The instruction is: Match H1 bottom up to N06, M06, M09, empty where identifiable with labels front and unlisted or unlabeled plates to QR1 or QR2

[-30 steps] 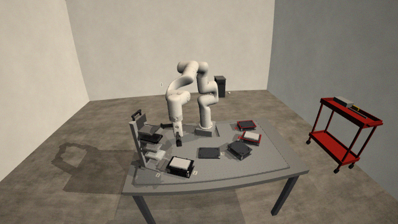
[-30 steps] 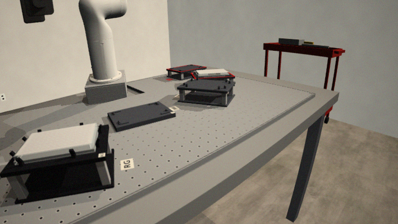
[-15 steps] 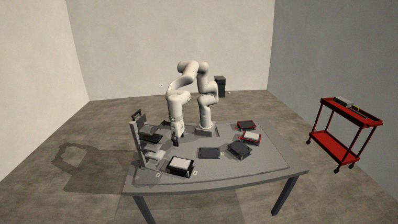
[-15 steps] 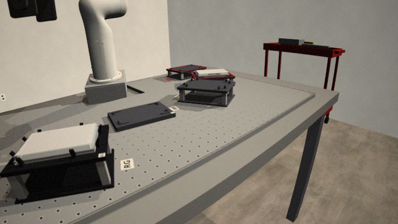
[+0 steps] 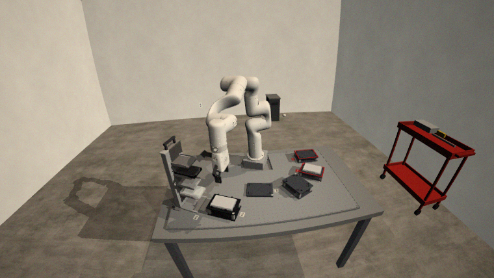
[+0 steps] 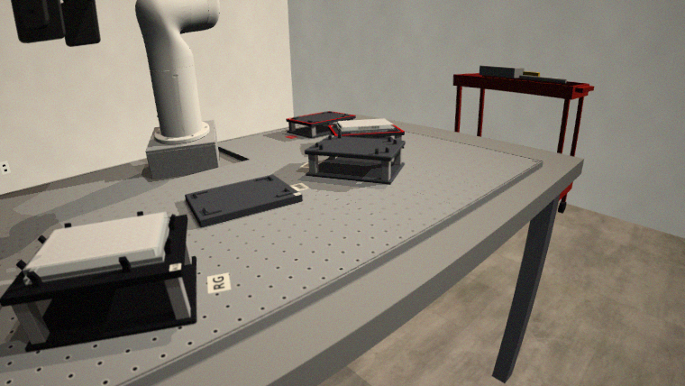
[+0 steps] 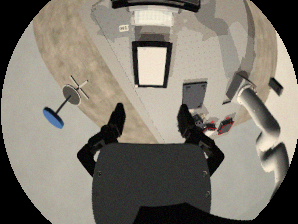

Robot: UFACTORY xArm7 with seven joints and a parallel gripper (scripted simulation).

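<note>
Right now my hand is 10 mm to the left of the black regrip nest RG and 210 mm above it. Round my hand: dark plate: 90 mm behind, 180 mm to the right, 10 mm below; then plate hotel H1: 120 mm behind, 250 mm to the right, 70 mm below; then RG label: 40 mm ahead, 80 mm to the left, 260 mm below.
</note>
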